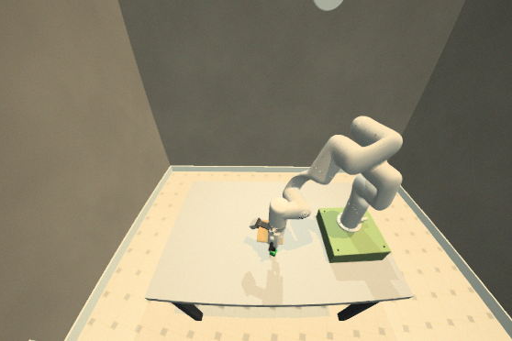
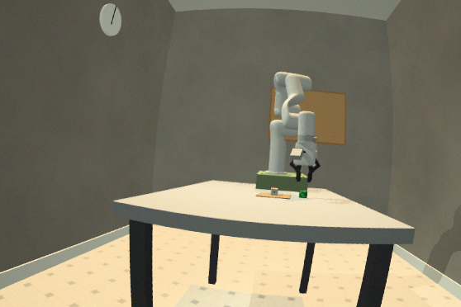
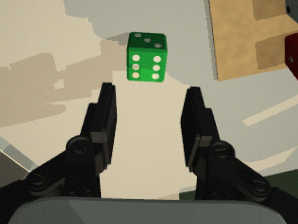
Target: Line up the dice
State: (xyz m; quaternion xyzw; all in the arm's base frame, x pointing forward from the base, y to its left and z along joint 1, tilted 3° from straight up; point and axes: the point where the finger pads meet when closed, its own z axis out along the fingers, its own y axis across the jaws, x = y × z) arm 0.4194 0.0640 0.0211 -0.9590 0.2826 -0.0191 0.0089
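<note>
The green die is 70 mm below my hand. From my hand the other things lie so: red die: 60 mm behind, 120 mm to the right, 70 mm below; white die: 10 mm behind, 130 mm to the right, 70 mm below; mat: 10 mm behind, 120 mm to the right, 90 mm below.
</note>
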